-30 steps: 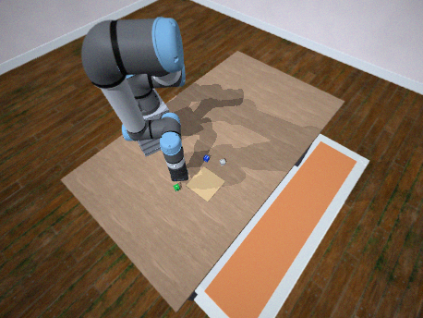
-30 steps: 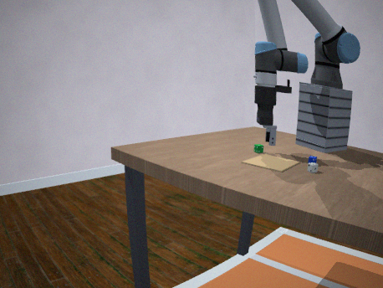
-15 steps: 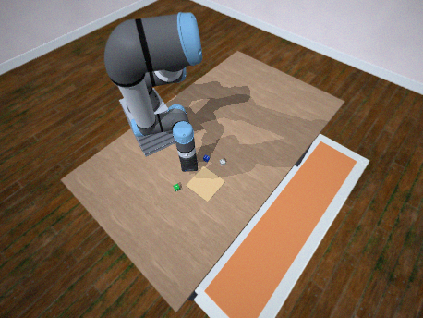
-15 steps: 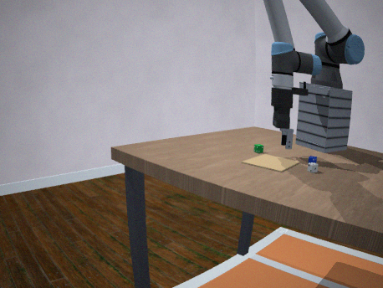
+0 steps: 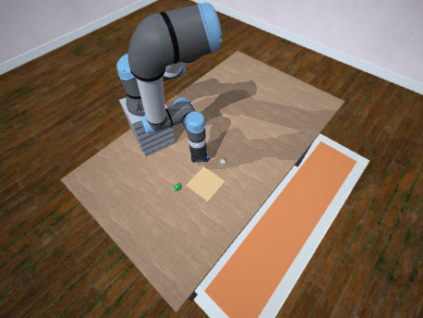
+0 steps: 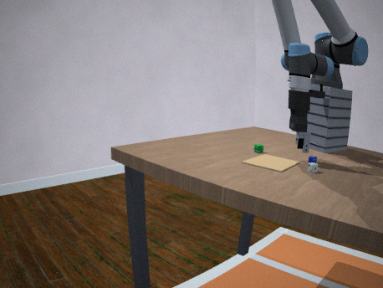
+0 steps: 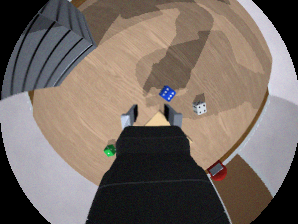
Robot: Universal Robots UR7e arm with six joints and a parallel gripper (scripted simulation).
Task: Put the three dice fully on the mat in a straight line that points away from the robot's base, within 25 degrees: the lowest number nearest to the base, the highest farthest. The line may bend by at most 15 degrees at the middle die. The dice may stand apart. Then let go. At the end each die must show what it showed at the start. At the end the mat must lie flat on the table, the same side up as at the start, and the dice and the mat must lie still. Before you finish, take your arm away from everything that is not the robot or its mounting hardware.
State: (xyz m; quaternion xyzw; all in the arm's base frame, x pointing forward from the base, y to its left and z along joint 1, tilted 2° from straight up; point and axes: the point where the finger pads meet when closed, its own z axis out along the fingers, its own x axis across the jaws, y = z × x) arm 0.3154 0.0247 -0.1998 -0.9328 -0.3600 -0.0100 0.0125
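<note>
Now: the blue die 4 cm to the left of my hand, 4 cm below it and 1 cm ahead of it. From my hand the other things lie so: tan mat: 9 cm ahead, 7 cm to the right, 5 cm below; then green die: 18 cm to the right, 4 cm below; then white die: 9 cm ahead, 8 cm to the left, 4 cm below.
</note>
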